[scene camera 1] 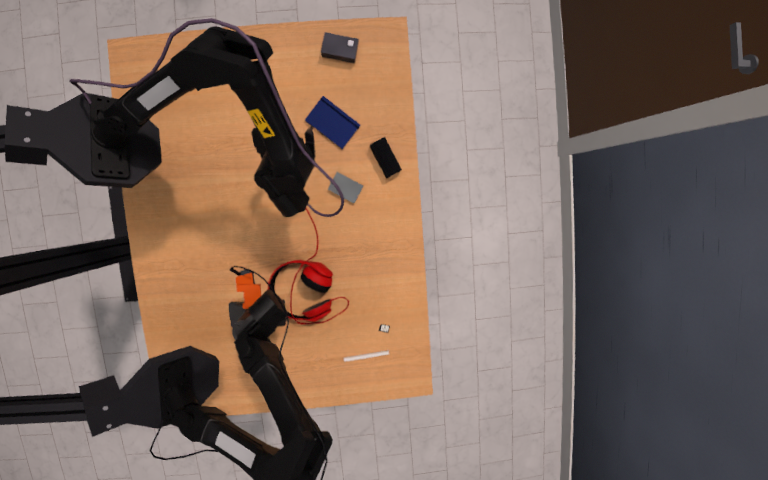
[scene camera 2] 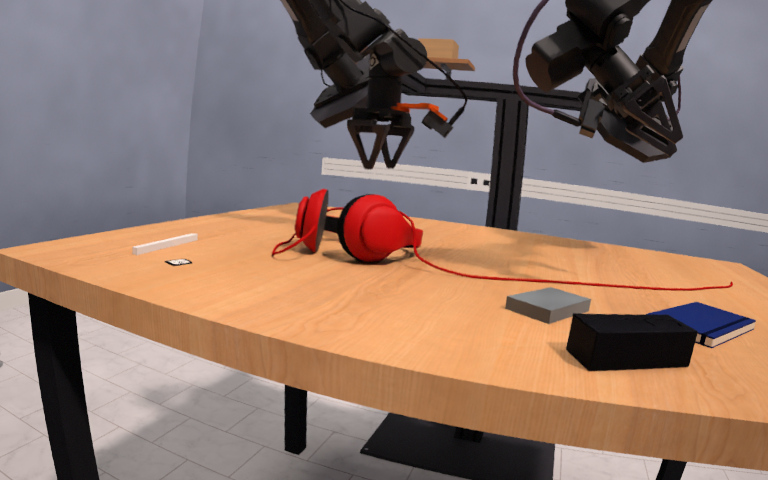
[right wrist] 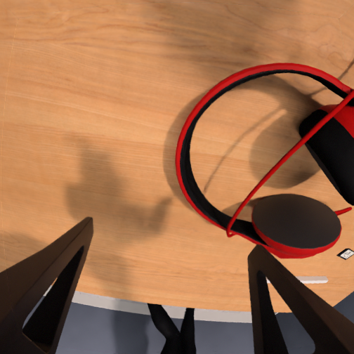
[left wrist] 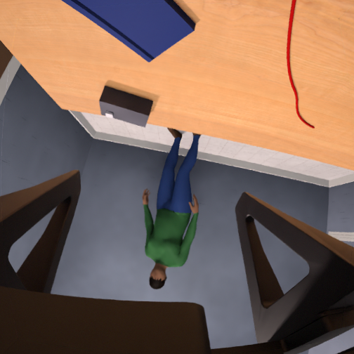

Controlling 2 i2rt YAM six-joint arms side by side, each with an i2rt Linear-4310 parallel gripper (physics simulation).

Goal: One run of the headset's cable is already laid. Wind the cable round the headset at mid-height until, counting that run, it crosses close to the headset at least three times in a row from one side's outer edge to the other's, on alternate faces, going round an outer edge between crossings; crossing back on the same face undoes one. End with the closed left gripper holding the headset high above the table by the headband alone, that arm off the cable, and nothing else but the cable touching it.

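Places are measured from the left arm's base along level axes (x right, y back, z down), in metres.
Pixels of known places: left gripper, fingertip midpoint: [scene camera 2: 676, 147]; right gripper, fingertip midpoint: [scene camera 2: 379, 168]; left arm's base, link origin: [scene camera 1: 108, 137]; right arm's base, link origin: [scene camera 1: 175, 391] [scene camera 2: 353, 85].
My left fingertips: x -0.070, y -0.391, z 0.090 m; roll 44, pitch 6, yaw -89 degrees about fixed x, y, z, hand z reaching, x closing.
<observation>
Ahead of a thing's pixels: the offset from my left fingertips to its middle. "spot": to the spot under its first point.
The red and black headset [scene camera 1: 318, 276] [scene camera 2: 373, 226] [right wrist: 183, 150] lies on the table, its headband toward the robot side. Its red cable {spot: dx +0.288, dy -0.065, dz +0.201 m} [scene camera 1: 317, 238] [scene camera 2: 509, 279] [left wrist: 289, 55] [right wrist: 285, 158] loops out past the lower cup in scene camera 1, comes back by that side's edge, crosses the upper face to the other cup's side, then runs off along the table to a free end. My right gripper [scene camera 2: 380, 165] [right wrist: 176, 239] is open and empty, above and beside the headband. My left gripper [left wrist: 164, 190] is open and empty, high over the table, away from headset and cable; its arm hides the cable's end in scene camera 1.
A blue notebook {dx -0.059, dy -0.084, dz +0.203 m} [scene camera 1: 333, 121] [scene camera 2: 702, 319] [left wrist: 145, 25], black box {dx +0.031, dy -0.248, dz +0.192 m} [scene camera 1: 385, 157] [scene camera 2: 631, 342], grey box {dx +0.129, dy -0.137, dz +0.202 m} [scene camera 1: 346, 188] [scene camera 2: 548, 304] and dark box {dx -0.277, dy -0.087, dz +0.189 m} [scene camera 1: 339, 47] [left wrist: 125, 106] lie on the table. A white stick {dx +0.651, dy -0.242, dz +0.204 m} [scene camera 1: 366, 356] [scene camera 2: 165, 243] and small card {dx +0.558, dy -0.292, dz +0.208 m} [scene camera 1: 384, 328] [scene camera 2: 178, 262] lie beyond the headset.
</observation>
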